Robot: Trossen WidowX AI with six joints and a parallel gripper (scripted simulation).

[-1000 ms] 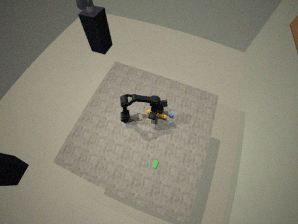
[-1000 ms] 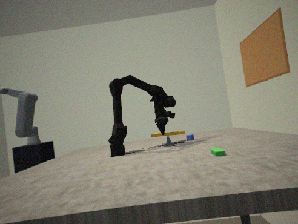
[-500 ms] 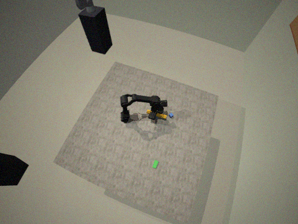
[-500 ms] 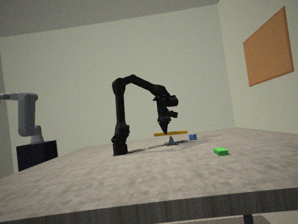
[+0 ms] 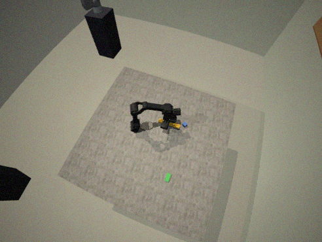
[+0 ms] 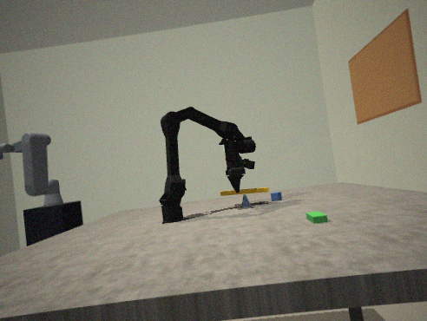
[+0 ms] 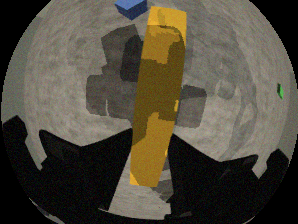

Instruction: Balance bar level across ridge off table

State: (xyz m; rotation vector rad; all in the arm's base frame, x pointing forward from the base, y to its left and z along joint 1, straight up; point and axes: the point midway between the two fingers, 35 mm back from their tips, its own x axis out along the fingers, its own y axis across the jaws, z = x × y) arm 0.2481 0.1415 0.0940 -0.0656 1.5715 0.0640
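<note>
My gripper tip is now 3 cm short of the yellow bar. From my gripper tip the other things lie so: green block: 43 cm to the right, 18 cm ahead, 5 cm below; blue cube: 16 cm ahead, 7 cm to the left, 4 cm below.
</note>
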